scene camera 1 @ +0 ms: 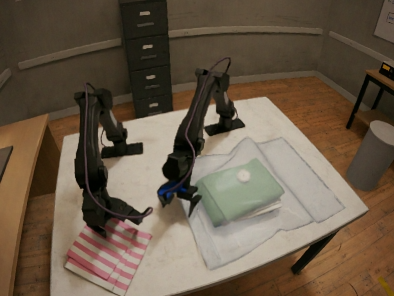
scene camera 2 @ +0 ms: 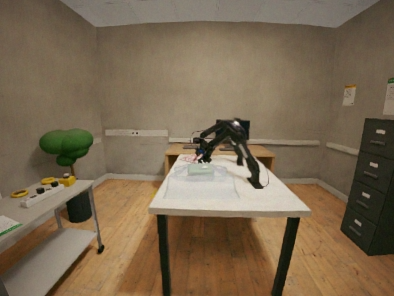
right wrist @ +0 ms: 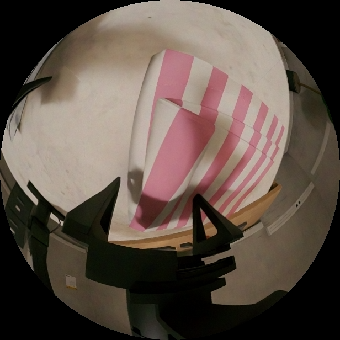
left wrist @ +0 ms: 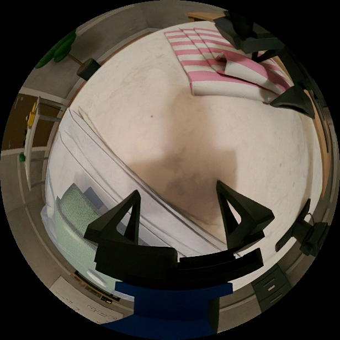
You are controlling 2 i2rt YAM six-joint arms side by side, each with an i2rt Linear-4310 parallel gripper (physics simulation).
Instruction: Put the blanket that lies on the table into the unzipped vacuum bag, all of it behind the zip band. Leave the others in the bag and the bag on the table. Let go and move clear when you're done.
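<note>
The pink-and-white striped blanket [scene camera 1: 114, 260] [scene camera 2: 188, 158] [left wrist: 205, 77] [right wrist: 172, 145] lies folded on the table, with one flap bent back. The clear vacuum bag [scene camera 1: 317, 192] [scene camera 2: 202, 190] [left wrist: 125, 187] lies flat, its banded edge toward the striped blanket. A green blanket [scene camera 1: 237, 195] [scene camera 2: 201, 170] [left wrist: 75, 217] is inside, over paler layers. My left gripper [scene camera 1: 178, 206] [left wrist: 176, 189] is open and empty above the table beside the bag's banded edge. My right gripper [scene camera 1: 123, 225] [right wrist: 159, 189] is open and empty above the striped blanket. Its lower fingertip is near the cloth; contact is unclear.
A round white valve [scene camera 1: 243, 175] sits on the bag above the green blanket. The two arms stand at the table's far side in scene camera 1. A wooden desk [scene camera 1: 27, 150] is at the left, and a grey bin [scene camera 1: 372, 157] stands beyond the table's right side.
</note>
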